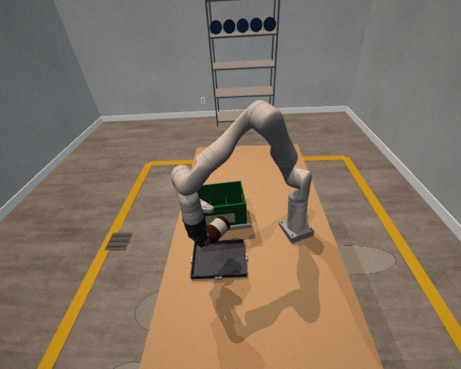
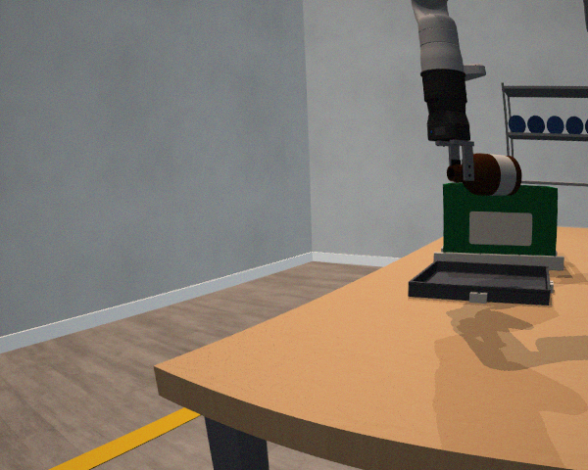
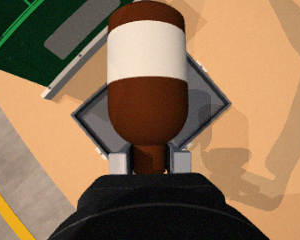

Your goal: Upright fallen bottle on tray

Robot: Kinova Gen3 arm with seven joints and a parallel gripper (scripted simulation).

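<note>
Right now the brown bottle is 30 mm behind my hand, 40 mm to the right of it and 10 mm below it. From my hand the other things lie so: green crate: 50 mm behind, 310 mm to the right, 120 mm below; then dark tray: 40 mm behind, 40 mm to the right, 190 mm below.
</note>
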